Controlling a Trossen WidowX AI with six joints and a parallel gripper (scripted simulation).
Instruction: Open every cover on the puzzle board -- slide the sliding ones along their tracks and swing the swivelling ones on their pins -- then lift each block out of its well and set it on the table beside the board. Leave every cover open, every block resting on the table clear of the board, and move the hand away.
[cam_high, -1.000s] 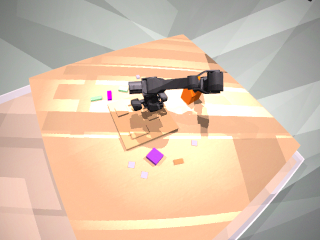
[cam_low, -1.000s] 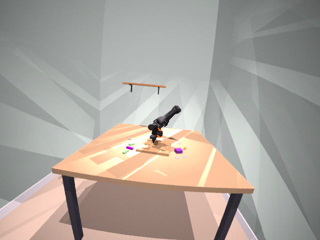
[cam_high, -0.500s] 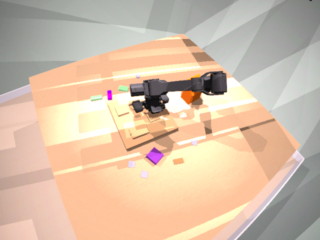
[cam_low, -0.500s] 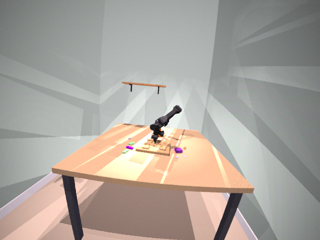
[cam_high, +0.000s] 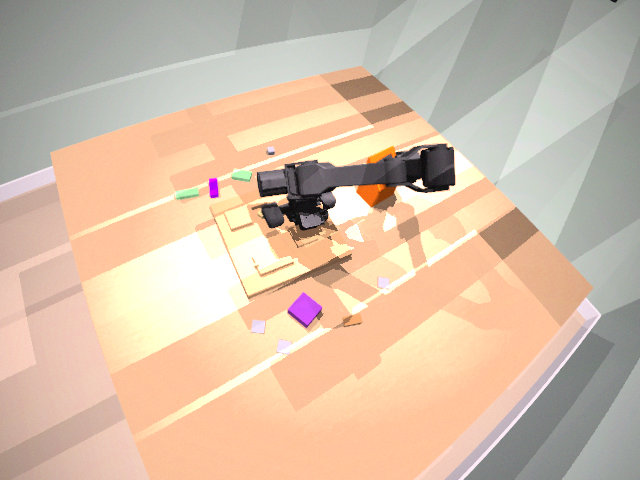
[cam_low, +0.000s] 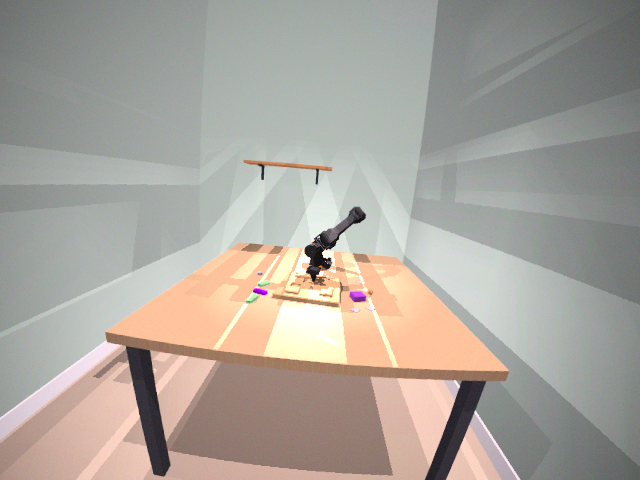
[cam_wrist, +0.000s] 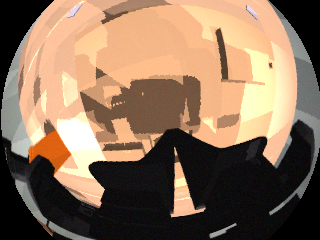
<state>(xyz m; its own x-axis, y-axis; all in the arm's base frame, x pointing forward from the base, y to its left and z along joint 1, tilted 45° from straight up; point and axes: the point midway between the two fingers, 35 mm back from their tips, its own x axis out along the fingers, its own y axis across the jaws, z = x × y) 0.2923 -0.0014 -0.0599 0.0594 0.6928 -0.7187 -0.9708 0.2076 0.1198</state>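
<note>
The tan puzzle board is 30 mm ahead of my gripper tip and 20 mm to the right of it. The rest, counted from my gripper tip: orange block 60 mm ahead, 290 mm to the left, 20 mm below; then purple block 110 mm ahead, 260 mm to the right, 20 mm below; then mint-green block 180 mm ahead, 280 mm to the right, 20 mm below.
</note>
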